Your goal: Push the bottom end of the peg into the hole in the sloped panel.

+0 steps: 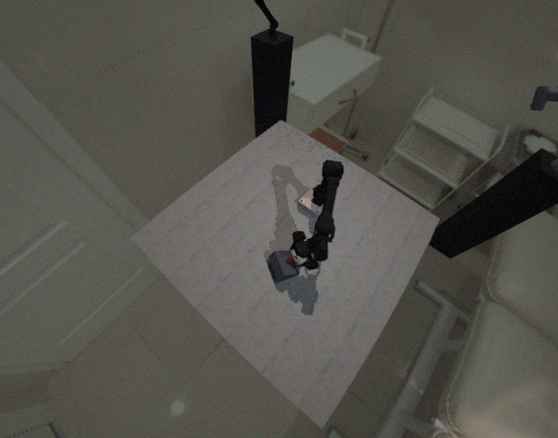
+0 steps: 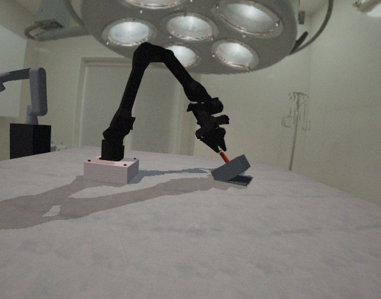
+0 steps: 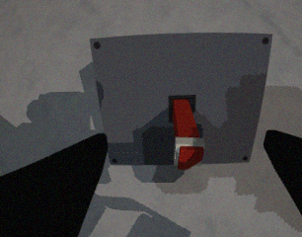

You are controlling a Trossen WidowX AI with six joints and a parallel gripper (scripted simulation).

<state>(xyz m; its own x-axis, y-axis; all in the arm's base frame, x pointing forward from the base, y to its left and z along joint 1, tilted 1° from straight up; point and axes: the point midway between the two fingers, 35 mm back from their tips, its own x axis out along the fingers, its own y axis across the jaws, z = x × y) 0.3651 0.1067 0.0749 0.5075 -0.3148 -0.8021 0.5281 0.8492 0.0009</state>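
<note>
The red peg lies 10 mm below my gripper tip. The rest, counted from my gripper tip: sloped dark grey panel 60 mm below, 40 mm ahead, 30 mm to the right.
</note>
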